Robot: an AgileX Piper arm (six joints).
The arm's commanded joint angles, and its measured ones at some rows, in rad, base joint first. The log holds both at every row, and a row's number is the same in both.
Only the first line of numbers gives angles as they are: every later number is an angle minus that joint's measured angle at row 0.
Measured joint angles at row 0:
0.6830, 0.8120, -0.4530, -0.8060, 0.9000, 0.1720
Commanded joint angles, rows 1 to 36:
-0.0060, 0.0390, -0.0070, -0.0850, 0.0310, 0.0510
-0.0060, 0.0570, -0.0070, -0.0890, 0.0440, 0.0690
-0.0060, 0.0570, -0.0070, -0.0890, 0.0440, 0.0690
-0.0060, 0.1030, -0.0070, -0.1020, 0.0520, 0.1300
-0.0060, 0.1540, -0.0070, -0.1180, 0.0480, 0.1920
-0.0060, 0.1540, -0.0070, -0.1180, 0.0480, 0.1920
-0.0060, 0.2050, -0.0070, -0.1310, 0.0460, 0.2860
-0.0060, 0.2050, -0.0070, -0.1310, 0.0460, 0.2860
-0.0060, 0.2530, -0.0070, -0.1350, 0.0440, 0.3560
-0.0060, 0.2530, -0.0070, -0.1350, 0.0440, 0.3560
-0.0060, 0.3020, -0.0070, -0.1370, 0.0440, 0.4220
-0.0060, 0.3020, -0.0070, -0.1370, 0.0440, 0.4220
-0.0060, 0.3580, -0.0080, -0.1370, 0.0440, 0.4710
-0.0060, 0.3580, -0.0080, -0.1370, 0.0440, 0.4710
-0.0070, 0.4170, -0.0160, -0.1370, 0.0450, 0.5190
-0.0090, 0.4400, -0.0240, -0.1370, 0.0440, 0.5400
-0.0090, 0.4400, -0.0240, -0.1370, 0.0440, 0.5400
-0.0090, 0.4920, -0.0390, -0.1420, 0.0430, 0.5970
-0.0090, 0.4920, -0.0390, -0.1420, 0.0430, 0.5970
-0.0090, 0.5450, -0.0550, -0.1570, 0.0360, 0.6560
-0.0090, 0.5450, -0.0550, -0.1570, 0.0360, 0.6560
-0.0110, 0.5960, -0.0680, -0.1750, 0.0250, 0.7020
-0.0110, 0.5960, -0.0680, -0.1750, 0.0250, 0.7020
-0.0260, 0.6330, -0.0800, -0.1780, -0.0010, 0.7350
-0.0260, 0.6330, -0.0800, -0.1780, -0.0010, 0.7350
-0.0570, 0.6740, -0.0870, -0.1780, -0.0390, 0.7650
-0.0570, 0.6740, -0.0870, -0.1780, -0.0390, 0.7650
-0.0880, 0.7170, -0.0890, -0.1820, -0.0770, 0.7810
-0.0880, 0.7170, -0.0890, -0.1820, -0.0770, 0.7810
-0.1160, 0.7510, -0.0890, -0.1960, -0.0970, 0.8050
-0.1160, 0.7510, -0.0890, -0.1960, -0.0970, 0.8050
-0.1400, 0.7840, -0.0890, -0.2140, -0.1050, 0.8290
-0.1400, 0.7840, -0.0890, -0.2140, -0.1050, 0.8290
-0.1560, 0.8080, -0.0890, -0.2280, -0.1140, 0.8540
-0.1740, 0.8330, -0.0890, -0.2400, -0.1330, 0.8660
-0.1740, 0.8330, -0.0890, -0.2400, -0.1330, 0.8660
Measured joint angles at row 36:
-0.1500, 0.8070, -0.0840, -0.1660, -0.1610, 0.8430
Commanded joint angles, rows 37 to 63:
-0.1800, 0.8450, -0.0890, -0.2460, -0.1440, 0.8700
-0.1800, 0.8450, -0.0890, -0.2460, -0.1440, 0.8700
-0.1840, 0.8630, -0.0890, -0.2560, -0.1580, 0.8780
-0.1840, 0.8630, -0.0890, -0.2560, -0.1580, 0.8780
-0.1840, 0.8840, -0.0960, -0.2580, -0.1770, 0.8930
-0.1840, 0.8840, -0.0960, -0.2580, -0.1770, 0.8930
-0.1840, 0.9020, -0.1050, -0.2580, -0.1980, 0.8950
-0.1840, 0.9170, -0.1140, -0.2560, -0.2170, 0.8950
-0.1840, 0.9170, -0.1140, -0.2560, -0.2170, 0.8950
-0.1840, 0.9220, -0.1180, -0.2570, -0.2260, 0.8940
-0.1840, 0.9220, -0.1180, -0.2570, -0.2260, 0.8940
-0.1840, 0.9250, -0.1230, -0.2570, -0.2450, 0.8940
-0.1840, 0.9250, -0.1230, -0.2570, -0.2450, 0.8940
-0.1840, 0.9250, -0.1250, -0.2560, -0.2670, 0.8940
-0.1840, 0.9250, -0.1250, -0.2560, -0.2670, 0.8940
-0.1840, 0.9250, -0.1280, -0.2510, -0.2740, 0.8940
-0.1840, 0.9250, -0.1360, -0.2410, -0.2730, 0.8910
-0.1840, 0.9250, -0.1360, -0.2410, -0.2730, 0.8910
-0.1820, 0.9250, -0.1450, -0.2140, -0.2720, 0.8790
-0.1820, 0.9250, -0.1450, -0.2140, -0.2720, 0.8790
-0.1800, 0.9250, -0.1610, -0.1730, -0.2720, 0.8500
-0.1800, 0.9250, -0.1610, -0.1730, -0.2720, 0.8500
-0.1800, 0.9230, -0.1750, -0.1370, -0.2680, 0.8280
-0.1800, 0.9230, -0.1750, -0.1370, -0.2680, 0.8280
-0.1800, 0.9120, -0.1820, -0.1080, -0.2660, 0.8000
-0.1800, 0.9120, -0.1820, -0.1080, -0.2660, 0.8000
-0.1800, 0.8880, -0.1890, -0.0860, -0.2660, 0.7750
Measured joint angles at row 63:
-0.1820, 0.9180, -0.1780, -0.1180, -0.2800, 0.8170
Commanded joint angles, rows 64 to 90:
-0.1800, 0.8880, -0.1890, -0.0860, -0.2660, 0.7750
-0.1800, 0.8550, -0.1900, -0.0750, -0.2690, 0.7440
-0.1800, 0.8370, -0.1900, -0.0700, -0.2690, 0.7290
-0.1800, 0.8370, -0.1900, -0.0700, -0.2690, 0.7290
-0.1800, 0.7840, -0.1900, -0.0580, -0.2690, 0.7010
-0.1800, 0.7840, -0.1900, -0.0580, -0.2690, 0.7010
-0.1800, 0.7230, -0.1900, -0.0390, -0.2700, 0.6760
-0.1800, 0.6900, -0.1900, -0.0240, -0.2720, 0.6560
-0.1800, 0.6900, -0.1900, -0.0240, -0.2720, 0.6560
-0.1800, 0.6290, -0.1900, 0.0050, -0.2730, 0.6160
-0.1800, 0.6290, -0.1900, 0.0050, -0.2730, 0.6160
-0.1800, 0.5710, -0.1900, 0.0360, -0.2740, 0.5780
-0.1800, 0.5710, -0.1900, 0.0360, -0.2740, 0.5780
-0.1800, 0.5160, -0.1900, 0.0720, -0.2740, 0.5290
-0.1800, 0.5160, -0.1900, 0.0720, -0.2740, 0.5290
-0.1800, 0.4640, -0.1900, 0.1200, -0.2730, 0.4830
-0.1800, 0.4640, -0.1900, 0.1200, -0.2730, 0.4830
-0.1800, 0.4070, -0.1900, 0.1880, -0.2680, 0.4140
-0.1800, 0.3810, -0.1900, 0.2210, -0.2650, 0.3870
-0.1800, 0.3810, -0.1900, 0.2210, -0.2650, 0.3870
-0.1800, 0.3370, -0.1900, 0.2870, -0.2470, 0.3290
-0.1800, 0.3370, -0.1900, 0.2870, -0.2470, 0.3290
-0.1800, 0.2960, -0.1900, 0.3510, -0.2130, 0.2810
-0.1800, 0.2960, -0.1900, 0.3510, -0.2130, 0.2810
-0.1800, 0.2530, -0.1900, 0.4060, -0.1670, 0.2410
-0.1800, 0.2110, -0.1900, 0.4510, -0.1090, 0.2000
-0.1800, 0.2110, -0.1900, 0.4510, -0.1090, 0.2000
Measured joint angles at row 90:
-0.1820, 0.2660, -0.1870, 0.3820, -0.1880, 0.2700
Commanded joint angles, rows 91 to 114:
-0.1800, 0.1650, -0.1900, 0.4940, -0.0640, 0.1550
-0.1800, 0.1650, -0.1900, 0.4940, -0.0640, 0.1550
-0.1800, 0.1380, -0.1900, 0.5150, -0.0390, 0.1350
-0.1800, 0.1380, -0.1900, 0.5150, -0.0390, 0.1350
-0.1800, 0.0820, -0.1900, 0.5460, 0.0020, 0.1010
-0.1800, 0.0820, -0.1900, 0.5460, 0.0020, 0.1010
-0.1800, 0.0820, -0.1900, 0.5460, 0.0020, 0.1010
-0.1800, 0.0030, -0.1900, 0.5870, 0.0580, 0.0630
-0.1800, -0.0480, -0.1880, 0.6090, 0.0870, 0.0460
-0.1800, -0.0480, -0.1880, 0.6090, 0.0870, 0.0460
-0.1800, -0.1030, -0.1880, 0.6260, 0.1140, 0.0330
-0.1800, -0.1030, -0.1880, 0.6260, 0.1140, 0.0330
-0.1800, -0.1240, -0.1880, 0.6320, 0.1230, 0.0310
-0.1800, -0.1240, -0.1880, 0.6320, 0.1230, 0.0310
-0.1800, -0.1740, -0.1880, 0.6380, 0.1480, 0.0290
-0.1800, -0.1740, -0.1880, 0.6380, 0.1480, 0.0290
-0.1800, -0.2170, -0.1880, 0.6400, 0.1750, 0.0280
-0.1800, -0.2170, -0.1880, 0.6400, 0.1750, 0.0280
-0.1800, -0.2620, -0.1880, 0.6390, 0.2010, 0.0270
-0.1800, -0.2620, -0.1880, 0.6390, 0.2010, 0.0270
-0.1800, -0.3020, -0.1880, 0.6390, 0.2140, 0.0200
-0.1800, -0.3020, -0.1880, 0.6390, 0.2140, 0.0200
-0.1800, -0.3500, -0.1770, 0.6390, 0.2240, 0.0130
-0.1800, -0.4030, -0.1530, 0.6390, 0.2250, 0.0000
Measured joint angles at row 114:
-0.1820, -0.3400, -0.1810, 0.6320, 0.2070, 0.0300
